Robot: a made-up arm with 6 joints.
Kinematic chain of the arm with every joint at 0, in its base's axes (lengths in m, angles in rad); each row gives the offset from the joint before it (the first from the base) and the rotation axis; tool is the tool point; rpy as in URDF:
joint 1: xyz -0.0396 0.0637 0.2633 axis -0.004 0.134 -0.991
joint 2: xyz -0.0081 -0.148 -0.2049 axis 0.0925 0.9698 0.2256
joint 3: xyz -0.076 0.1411 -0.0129 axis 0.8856 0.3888 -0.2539
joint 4: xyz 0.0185 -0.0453 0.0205 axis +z
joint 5: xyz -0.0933 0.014 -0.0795 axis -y
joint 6: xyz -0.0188 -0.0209 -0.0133 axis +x
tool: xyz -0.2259 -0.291 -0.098 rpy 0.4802 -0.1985 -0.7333
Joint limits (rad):
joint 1: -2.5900..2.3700
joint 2: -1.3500..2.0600
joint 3: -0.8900..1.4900
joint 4: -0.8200..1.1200
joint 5: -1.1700..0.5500
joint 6: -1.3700..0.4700
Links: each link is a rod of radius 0.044 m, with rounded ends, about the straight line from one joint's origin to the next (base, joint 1, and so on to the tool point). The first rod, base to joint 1, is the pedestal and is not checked.
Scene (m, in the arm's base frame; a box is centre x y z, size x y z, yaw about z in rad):
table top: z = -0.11
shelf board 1: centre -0.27 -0.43 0 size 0.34 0.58 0.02 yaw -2.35
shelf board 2: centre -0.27 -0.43 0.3 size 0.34 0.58 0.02 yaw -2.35
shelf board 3: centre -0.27 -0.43 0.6 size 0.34 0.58 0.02 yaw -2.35
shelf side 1: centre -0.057 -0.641 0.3 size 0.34 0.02 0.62 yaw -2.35
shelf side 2: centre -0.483 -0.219 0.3 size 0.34 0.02 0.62 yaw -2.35
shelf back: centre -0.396 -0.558 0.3 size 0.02 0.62 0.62 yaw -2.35
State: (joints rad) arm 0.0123 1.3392 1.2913 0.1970 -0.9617 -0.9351
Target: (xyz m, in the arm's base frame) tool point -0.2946 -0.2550 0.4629
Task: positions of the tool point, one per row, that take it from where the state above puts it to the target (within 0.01 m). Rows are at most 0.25 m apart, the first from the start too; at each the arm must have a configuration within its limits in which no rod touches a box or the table.
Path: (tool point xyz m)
1: -0.0193 -0.3749 0.2198
2: 0.1903 -0.2918 0.2703
3: 0.1730 -0.2966 0.2996
4: 0.1859 -0.3052 0.2680
5: 0.0421 -0.3307 0.3859
6: -0.1281 -0.3110 0.4515
7: -0.2946 -0.2550 0.4629

